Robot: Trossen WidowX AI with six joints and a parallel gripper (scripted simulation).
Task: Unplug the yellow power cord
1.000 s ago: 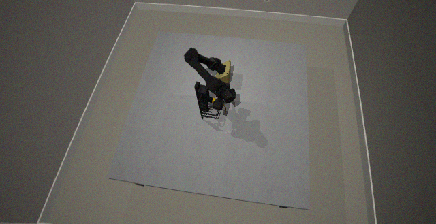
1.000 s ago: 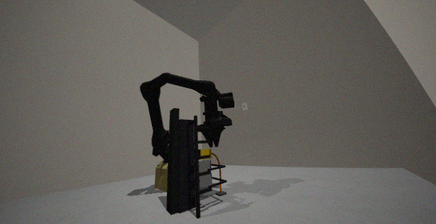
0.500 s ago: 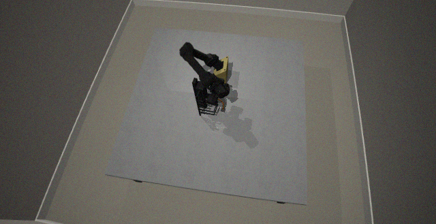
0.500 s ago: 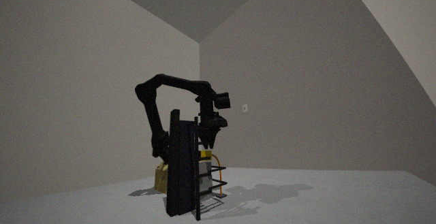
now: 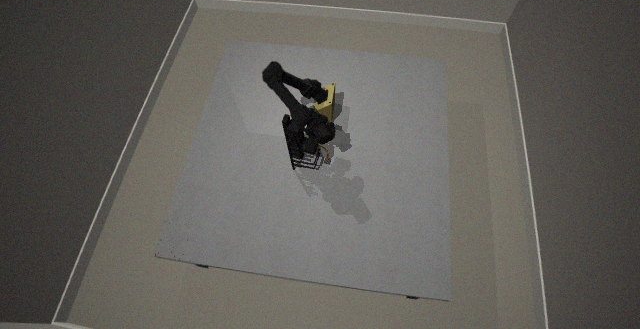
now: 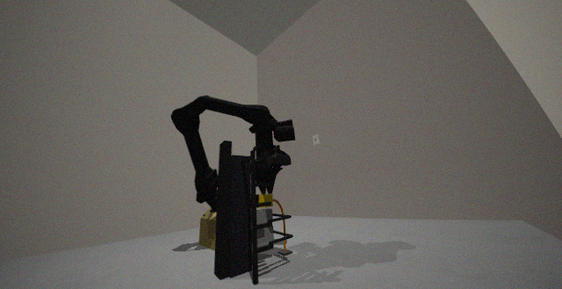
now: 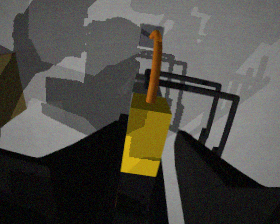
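Now: the yellow plug 3 cm to the right of my gripper tip and 1 cm below it.
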